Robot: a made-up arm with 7 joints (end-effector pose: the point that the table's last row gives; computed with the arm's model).
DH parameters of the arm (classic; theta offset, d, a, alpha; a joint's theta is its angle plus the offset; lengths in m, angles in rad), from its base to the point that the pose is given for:
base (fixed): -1.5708 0.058 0 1.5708
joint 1: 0 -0.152 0.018 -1.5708
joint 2: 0 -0.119 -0.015 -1.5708
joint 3: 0 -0.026 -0.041 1.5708
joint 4: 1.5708 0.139 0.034 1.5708
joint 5: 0 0.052 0.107 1.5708
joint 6: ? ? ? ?
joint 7: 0 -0.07 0.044 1.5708
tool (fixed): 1.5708 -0.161 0 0
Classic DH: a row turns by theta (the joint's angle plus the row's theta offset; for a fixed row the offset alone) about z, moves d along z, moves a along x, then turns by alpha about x.
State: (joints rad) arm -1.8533 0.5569 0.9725 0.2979 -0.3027 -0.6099 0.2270
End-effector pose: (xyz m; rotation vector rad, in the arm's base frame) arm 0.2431 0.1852 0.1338 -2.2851 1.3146 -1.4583
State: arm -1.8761 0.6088 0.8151 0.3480 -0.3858 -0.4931 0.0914
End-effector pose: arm 0.2527 0.1929 0.1267 2.1961 -1.3268 1.5573
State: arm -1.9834 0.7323 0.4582 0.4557 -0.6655 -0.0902 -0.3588
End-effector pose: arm 0.3038 0.1796 0.0662 1.3741 -1.1291 1.2540
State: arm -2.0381 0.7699 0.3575 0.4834 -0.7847 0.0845 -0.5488
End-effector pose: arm 0.3237 0.1474 0.0329 1.0577 -1.0622 1.0865
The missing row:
joint 6: 1.5708 -0.029 0.07 1.5708
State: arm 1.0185 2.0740 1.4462 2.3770 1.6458 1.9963 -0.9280
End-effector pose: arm 0.2725 -0.1456 0.1127 1.1114 2.7198 0.7324
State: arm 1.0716 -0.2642 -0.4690 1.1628 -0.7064 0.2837 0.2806
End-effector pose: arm 0.1964 -0.0922 0.0490 -1.5137 1.0410 -0.1720
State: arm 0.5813 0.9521 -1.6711 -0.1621 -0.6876 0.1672 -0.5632
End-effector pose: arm 0.0224 0.0139 0.1176 -2.5852 -0.5932 -0.0739
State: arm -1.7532 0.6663 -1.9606 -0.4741 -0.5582 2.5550 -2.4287
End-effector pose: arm 0.1713 0.1952 0.3835 0.1381 2.8440 -0.9242
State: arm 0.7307 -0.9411 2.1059 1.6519 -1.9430 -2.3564 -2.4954
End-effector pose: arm 0.1955 0.0999 0.0987 0.2718 2.3249 -1.8159
